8 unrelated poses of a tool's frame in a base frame.
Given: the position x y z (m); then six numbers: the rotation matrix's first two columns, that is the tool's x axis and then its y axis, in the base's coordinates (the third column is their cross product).
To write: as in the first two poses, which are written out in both.
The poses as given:
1: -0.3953 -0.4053 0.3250 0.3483 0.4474 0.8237 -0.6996 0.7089 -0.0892
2: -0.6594 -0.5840 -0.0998 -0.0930 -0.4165 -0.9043 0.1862 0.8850 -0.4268
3: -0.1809 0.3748 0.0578 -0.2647 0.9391 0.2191 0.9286 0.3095 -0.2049
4: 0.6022 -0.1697 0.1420 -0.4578 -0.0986 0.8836 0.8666 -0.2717 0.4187
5: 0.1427 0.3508 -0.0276 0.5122 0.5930 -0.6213 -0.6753 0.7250 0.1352
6: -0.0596 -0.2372 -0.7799 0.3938 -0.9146 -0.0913 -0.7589 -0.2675 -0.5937
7: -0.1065 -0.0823 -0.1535 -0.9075 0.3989 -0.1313 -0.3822 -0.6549 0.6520
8: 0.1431 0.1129 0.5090 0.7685 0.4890 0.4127 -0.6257 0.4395 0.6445
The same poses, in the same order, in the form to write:
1:
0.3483 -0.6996 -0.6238 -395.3
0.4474 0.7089 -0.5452 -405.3
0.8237 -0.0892 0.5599 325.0
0 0 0 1

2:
-0.0930 0.1862 0.9781 -659.4
-0.4165 0.8850 -0.2081 -584.0
-0.9043 -0.4268 -0.0048 -99.8
0 0 0 1

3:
-0.2647 0.9286 -0.2602 -180.9
0.9391 0.3095 0.1492 374.8
0.2191 -0.2049 -0.9540 57.8
0 0 0 1

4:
-0.4578 0.8666 0.1988 602.2
-0.0986 -0.2717 0.9574 -169.7
0.8836 0.4187 0.2098 142.0
0 0 0 1

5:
0.5122 -0.6753 0.5306 142.7
0.5930 0.7250 0.3503 350.8
-0.6213 0.1352 0.7718 -27.6
0 0 0 1

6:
0.3938 -0.7589 0.5186 -59.6
-0.9146 -0.2675 0.3031 -237.2
-0.0913 -0.5937 -0.7994 -779.9
0 0 0 1

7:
-0.9075 -0.3822 0.1741 -106.5
0.3989 -0.6549 0.6419 -82.3
-0.1313 0.6520 0.7468 -153.5
0 0 0 1

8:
0.7685 -0.6257 0.1338 143.1
0.4890 0.4395 -0.7535 112.9
0.4127 0.6445 0.6437 509.0
0 0 0 1

